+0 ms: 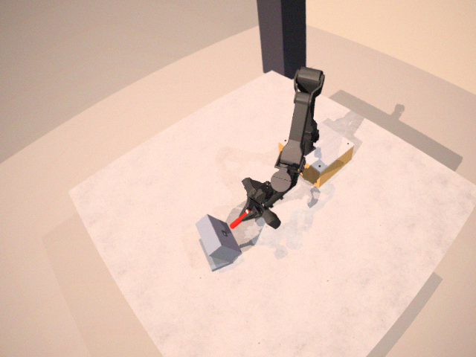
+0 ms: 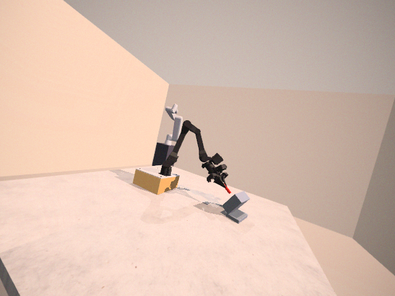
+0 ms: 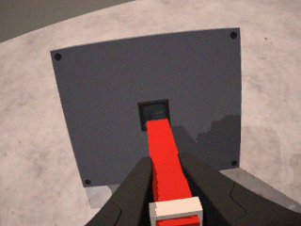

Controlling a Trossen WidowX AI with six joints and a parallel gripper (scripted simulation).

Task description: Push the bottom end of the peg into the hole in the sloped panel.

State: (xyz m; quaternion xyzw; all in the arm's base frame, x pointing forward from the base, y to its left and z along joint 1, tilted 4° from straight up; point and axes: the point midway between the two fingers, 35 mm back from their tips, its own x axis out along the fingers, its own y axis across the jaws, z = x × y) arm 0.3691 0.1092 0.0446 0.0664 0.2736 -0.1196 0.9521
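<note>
Right now my gripper tip is 8 cm short of the grey sloped panel, 5 cm above it and 2 cm to the left of it. Round my gripper tip: red peg: 1 cm behind, 1 cm above.
</note>
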